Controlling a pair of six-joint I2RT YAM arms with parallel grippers.
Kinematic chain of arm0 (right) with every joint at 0, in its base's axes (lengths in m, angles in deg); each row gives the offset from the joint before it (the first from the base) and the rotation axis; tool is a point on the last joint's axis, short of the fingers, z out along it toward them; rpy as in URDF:
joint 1: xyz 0 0 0.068 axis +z
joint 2: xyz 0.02 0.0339 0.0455 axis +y
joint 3: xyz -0.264 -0.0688 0 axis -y
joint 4: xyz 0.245 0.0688 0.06 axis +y
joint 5: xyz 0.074 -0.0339 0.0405 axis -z
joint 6: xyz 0.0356 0 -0.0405 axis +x
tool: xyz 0 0 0 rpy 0 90 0
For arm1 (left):
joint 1: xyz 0 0 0.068 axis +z
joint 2: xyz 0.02 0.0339 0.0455 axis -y
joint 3: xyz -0.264 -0.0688 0 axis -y
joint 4: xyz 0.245 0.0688 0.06 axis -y
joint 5: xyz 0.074 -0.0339 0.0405 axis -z
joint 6: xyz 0.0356 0 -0.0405 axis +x
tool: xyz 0 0 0 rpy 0 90 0
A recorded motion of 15 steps. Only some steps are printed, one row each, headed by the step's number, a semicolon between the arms.
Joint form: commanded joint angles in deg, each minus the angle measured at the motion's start. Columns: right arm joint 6, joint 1, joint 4, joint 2, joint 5, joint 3; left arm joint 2, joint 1, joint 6, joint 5, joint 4, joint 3.
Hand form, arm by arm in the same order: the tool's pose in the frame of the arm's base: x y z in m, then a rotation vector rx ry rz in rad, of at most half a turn. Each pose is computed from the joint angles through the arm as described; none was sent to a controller.
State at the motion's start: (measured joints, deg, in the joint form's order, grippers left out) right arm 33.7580 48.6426 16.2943 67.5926 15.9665 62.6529; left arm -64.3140 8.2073 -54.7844 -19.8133 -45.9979 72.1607
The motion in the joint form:
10: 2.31 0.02 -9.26 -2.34 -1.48 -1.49; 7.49 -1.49 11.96 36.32 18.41 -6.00
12: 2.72 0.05 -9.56 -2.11 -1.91 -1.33; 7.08 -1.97 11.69 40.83 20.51 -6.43
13: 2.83 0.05 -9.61 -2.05 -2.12 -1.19; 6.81 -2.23 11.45 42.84 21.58 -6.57
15: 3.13 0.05 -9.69 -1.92 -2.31 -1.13; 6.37 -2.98 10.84 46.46 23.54 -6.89
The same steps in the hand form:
10: 0.1814 0.1928 0.3747 -0.0106 1.8380 0.8415; 0.2100 0.0145 0.3996 -0.6237 1.8339 -0.6975
12: 0.1819 0.1939 0.3753 -0.0094 1.8369 0.8554; 0.2132 0.0105 0.3997 -0.5571 1.8396 -0.7806
13: 0.1820 0.1942 0.3760 -0.0100 1.8358 0.8611; 0.2150 0.0085 0.4000 -0.5270 1.8402 -0.8191
15: 0.1823 0.1947 0.3759 -0.0077 1.8371 0.8676; 0.2179 0.0039 0.4004 -0.4699 1.8423 -0.8927

